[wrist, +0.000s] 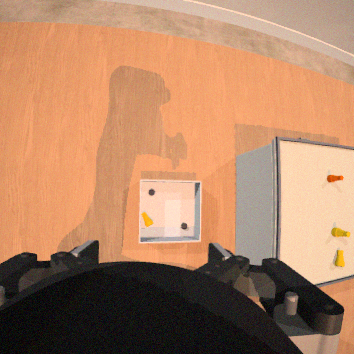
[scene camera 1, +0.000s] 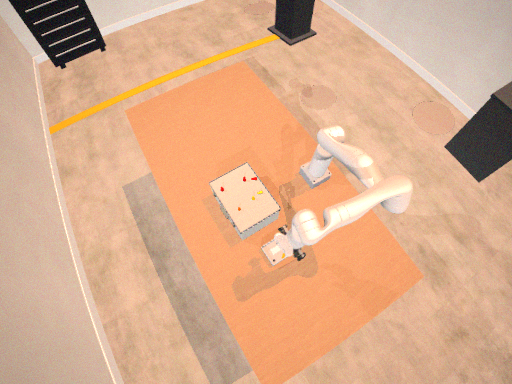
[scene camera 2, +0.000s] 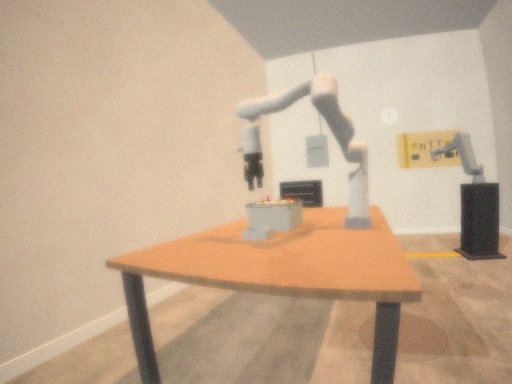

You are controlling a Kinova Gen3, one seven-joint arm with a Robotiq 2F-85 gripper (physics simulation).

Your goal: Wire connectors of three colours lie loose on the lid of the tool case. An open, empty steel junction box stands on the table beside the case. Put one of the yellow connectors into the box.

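Places are measured from the arm's base along level axes (x down, y right, z back), in millimetres.
Where they show: gripper, fingertip midpoint: (wrist: 153,254) (scene camera 2: 256,189); arm's base, origin of the base link: (scene camera 1: 316,169) (scene camera 2: 358,214).
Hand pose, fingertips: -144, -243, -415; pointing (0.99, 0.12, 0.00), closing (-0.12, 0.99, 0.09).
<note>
Things, the pixels of their top centre, and the offset from my fingertips, as dx, dy, dz. Level surfaces: height alone.
- yellow connector, middle of its top: (wrist: 146,219) (scene camera 1: 283,255) +187, +3, -1
- open steel junction box, middle of its top: (wrist: 170,211) (scene camera 2: 258,228) (scene camera 1: 276,249) +166, +42, -14
- tool case, middle of its top: (wrist: 351,209) (scene camera 1: 243,195) (scene camera 2: 275,201) +71, +320, +1
- orange connector, middle of its top: (wrist: 341,177) (scene camera 1: 239,207) +53, +275, -52
- orange table, its level: dx +204
A yellow connector (scene camera 1: 283,255) (wrist: 147,219) lies inside the open steel junction box (scene camera 1: 268,257) (scene camera 2: 257,234) (wrist: 198,212), on its floor near one side wall. My gripper (scene camera 1: 291,242) (scene camera 2: 255,187) (wrist: 153,254) is open and empty, pointing down high above the box. On the pale lid of the tool case (scene camera 1: 235,200) (scene camera 2: 275,218) (wrist: 302,200) are two more yellow connectors: one (scene camera 1: 253,198) (wrist: 340,233) and another (scene camera 1: 260,192) (wrist: 340,258). An orange connector (scene camera 1: 239,209) (wrist: 335,178) and three red connectors (scene camera 1: 222,189) (scene camera 1: 244,179) (scene camera 1: 254,178) are also on the lid.
The tool case stands close beside the box and is taller than it. The arm's base (scene camera 1: 315,175) (scene camera 2: 358,223) is bolted to the orange table (scene camera 1: 200,135) (scene camera 2: 280,270) (wrist: 50,125). A plain wall (scene camera 2: 125,125) rises beyond the table's left edge in the second scene view.
</note>
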